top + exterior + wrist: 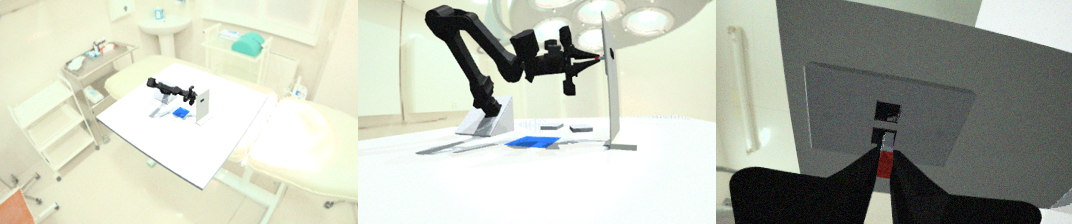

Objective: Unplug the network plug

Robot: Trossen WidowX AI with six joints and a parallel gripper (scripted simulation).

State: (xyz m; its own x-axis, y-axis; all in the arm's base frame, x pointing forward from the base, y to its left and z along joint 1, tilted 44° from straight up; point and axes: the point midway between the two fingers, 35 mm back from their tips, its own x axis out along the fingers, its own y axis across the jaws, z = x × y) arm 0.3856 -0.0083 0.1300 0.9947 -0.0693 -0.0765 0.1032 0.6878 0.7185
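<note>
Now: gripper tip 220 mm above the blue marked square, 190 mm past it and 30 mm to the left of it. Also, from my gripper tip: network plug right at my gripper tip; then upright grey panel 80 mm below, 40 mm ahead, 10 mm to the right.
</note>
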